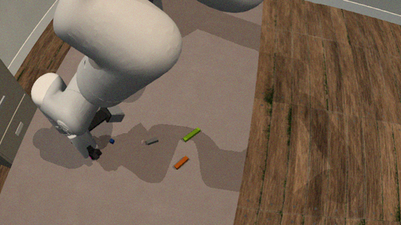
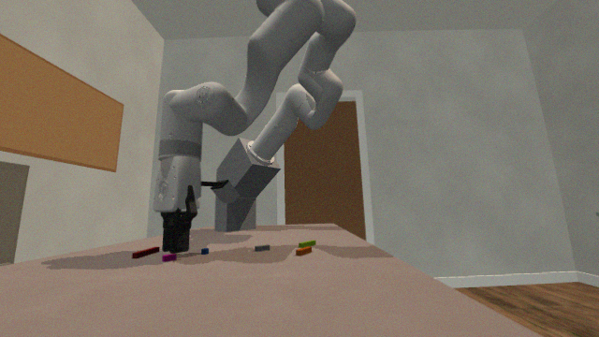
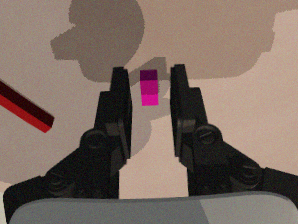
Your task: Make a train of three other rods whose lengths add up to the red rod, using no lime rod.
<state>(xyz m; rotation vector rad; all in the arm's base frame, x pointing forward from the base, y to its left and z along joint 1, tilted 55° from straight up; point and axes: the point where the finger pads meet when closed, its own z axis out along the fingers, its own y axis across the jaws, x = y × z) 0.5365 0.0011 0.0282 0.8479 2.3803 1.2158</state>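
My gripper is now 10 mm short of the magenta rod and 30 mm above it. The rest, counted from my hand: grey rod (100 mm behind, 130 mm to the left, 30 mm below); orange rod (80 mm behind, 230 mm to the left, 30 mm below); red rod (30 mm behind, 90 mm to the right, 30 mm below).
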